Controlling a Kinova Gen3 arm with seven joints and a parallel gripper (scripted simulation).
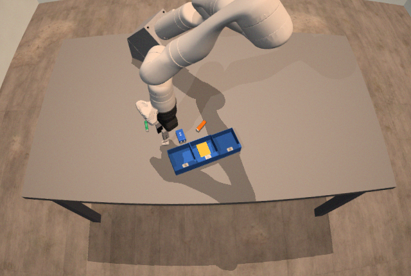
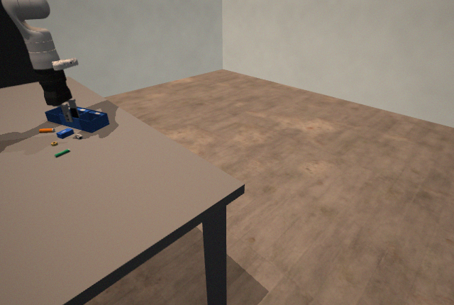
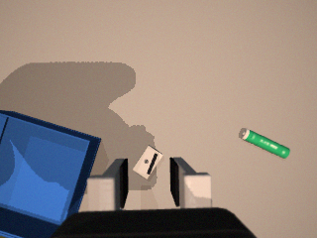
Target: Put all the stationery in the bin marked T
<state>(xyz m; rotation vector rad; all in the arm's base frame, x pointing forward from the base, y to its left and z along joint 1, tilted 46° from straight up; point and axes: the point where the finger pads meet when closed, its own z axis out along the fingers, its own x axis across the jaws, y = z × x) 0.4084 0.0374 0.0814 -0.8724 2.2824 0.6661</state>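
Right now my hand is 8 cm above the grey pencil sharpener. From my hand the other things lie so: blue 9V battery (3 cm behind, 6 cm to the left, 8 cm below); then green marker (6 cm behind, 9 cm to the right, 9 cm below); then yellow ring (7 cm behind, 1 cm to the right, 9 cm below).
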